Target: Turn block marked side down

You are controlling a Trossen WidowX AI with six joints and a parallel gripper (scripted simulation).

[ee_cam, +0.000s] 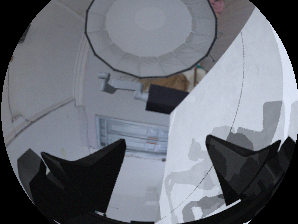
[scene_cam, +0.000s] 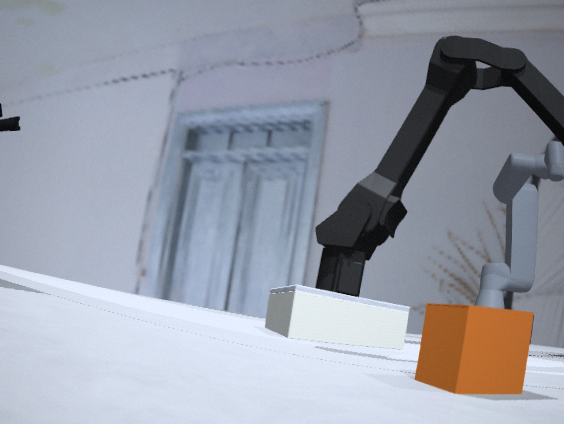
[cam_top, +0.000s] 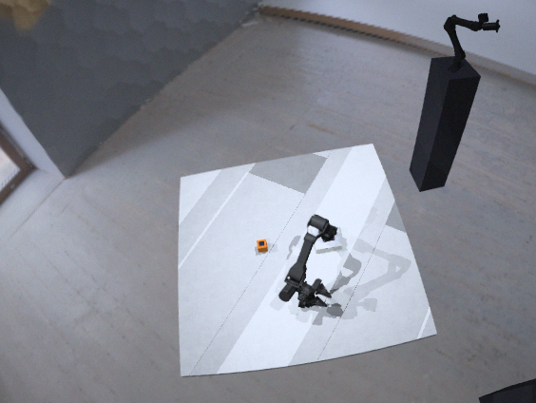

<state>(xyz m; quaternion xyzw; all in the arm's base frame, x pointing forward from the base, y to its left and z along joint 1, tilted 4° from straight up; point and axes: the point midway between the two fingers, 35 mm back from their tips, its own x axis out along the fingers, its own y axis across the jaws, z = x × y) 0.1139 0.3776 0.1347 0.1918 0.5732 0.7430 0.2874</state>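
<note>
My gripper tip is now 27 cm short of the orange block, 44 cm to the left of it and 13 cm above it.
</note>
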